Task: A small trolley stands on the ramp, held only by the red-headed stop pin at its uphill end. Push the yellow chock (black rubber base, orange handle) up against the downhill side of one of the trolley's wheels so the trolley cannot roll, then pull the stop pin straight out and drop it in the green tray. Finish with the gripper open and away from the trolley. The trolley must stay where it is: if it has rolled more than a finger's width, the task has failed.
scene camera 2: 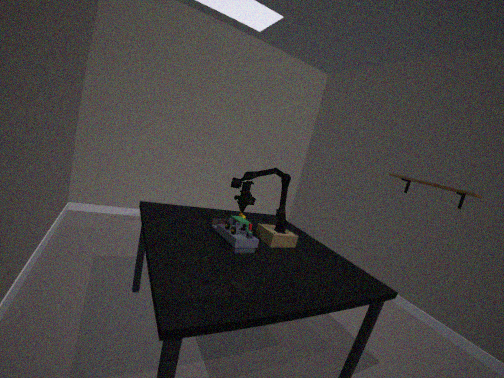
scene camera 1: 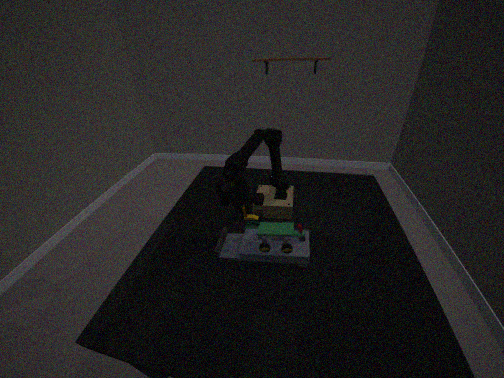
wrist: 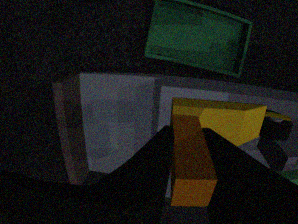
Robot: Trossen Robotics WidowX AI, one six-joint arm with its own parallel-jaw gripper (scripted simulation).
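My gripper (wrist: pixel 186 135) is holding a yellow chock. There is a trolley (scene camera 1: pixel 271 229) that I can see too.
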